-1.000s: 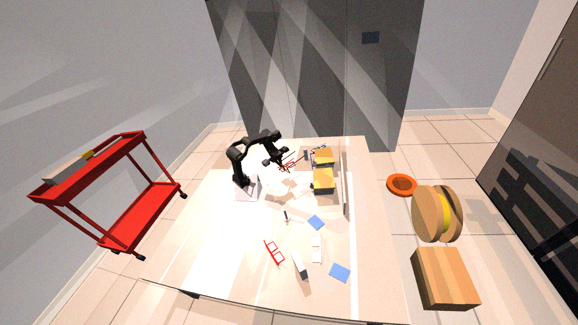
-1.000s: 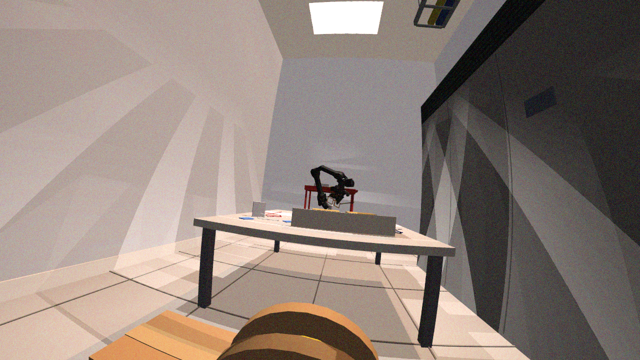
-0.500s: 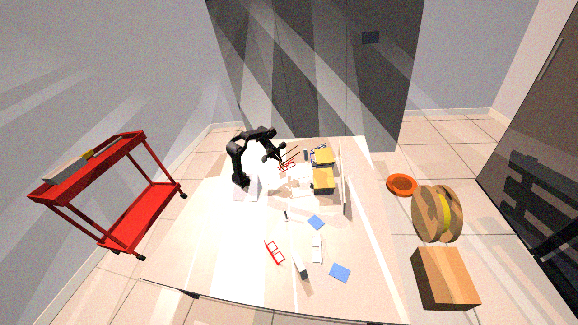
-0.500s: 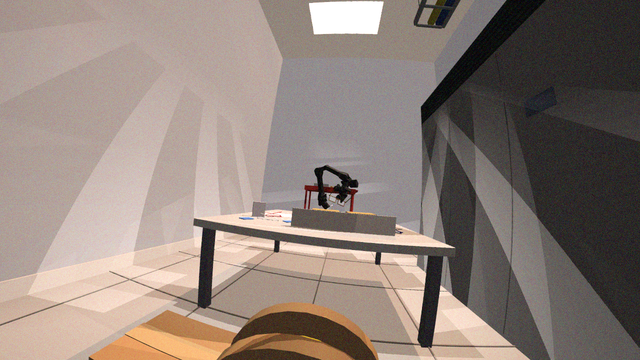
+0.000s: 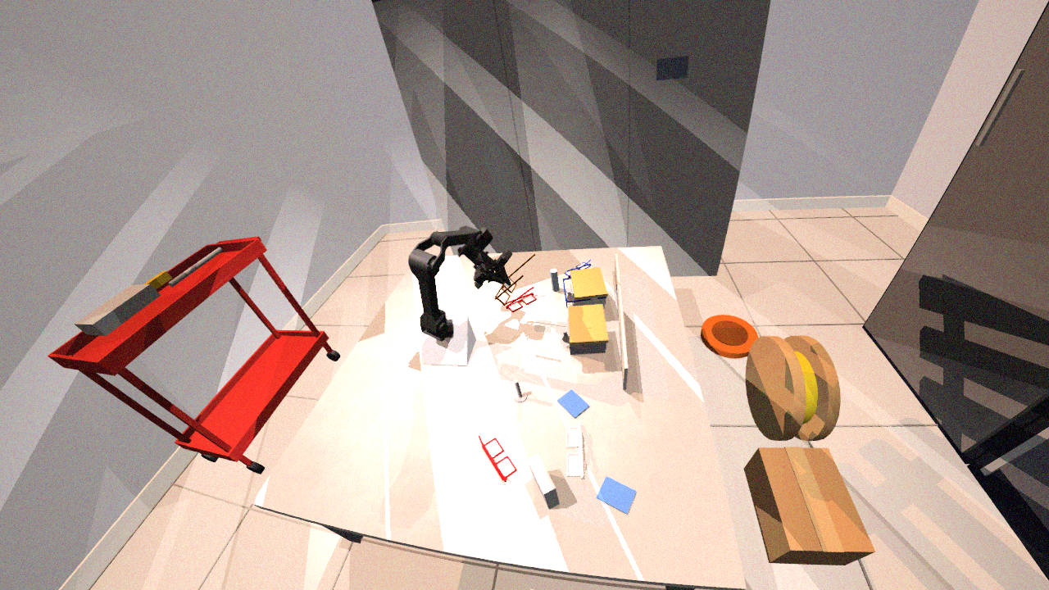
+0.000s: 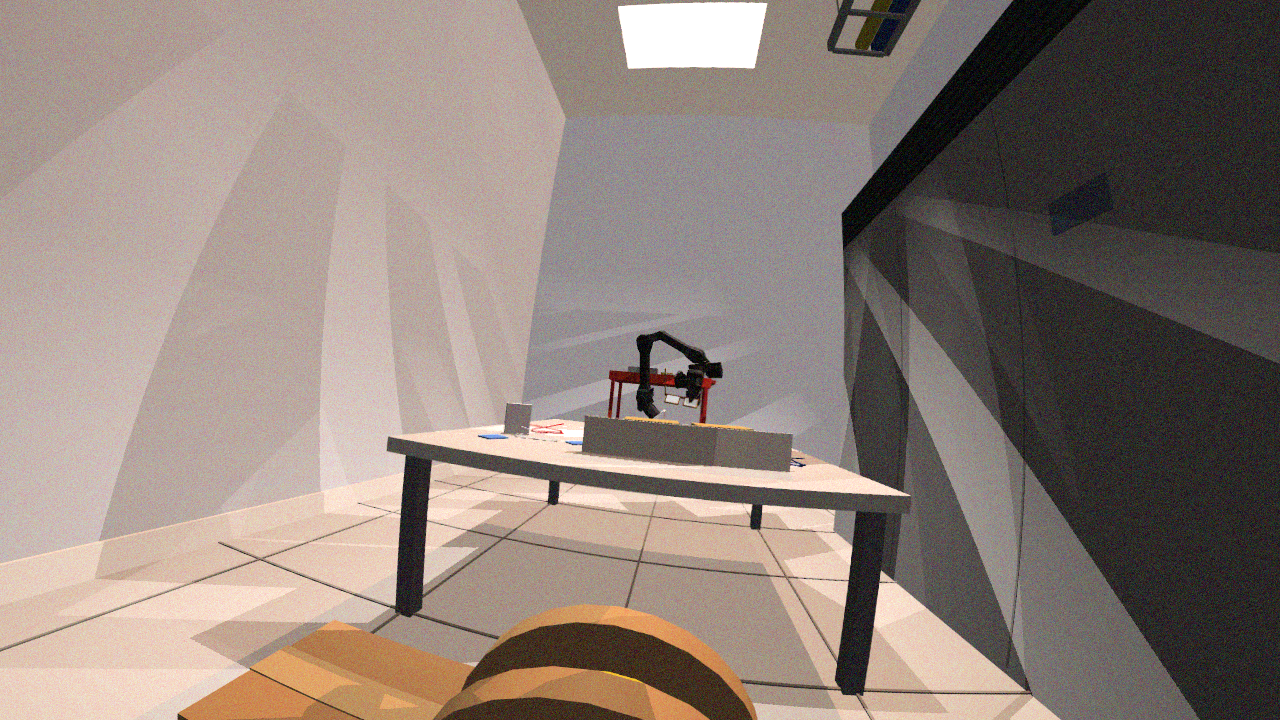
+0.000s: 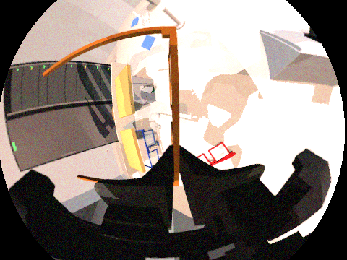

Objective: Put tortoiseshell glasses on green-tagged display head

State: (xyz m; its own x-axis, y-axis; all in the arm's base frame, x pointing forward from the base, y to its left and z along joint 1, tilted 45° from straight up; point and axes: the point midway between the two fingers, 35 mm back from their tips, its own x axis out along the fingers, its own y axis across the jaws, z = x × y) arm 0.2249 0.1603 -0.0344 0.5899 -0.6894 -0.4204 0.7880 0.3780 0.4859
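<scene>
Right now my gripper tip is 240 mm short of the grey display head, 140 mm to the left of it and 120 mm above it. The rest, counted from my gripper tip: thin upright board (390 mm ahead, 120 mm below, 40 mm to the right); small post (360 mm to the right, 150 mm below, 50 mm ahead); grey block (640 mm to the right, 140 mm ahead, 120 mm below).
</scene>
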